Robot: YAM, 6 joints.
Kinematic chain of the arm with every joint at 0, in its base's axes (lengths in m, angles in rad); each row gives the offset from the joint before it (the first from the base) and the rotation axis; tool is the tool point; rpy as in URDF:
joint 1: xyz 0 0 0.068 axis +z
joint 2: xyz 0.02 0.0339 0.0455 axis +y
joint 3: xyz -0.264 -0.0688 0 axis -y
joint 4: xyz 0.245 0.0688 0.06 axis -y
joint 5: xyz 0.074 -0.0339 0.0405 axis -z
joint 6: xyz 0.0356 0 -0.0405 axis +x
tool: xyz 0 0 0 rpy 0 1.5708 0
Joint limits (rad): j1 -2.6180..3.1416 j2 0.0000..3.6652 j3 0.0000..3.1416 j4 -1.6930..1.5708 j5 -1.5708..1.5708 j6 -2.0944..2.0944
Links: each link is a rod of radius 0.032 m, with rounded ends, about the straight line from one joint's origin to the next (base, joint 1, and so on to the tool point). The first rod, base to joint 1, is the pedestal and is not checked.
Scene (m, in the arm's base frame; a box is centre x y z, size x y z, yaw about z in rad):
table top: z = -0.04
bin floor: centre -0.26 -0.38 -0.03 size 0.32 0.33 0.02 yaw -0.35
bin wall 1: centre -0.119 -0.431 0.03 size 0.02 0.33 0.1 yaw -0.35
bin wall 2: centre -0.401 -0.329 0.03 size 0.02 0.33 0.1 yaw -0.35
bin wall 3: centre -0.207 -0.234 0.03 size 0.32 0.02 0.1 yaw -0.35
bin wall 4: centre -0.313 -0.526 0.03 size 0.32 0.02 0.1 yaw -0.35
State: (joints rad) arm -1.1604 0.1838 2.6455 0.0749 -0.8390 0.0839
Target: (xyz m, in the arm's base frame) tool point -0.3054 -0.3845 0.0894
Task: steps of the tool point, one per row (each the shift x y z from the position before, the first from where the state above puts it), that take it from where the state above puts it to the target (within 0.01 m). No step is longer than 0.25 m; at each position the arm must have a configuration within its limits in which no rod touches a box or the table.
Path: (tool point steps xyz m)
1: 0.1037 -0.0873 0.1784
2: 0.0817 -0.1578 0.1242
3: 0.0348 -0.1990 0.0547
4: -0.0214 -0.2013 -0.0197
5: -0.0696 -0.1657 -0.0880
6: -0.0947 -0.1020 -0.1405
7: -0.0897 -0.0267 -0.1703
8: -0.0558 0.0420 -0.1741

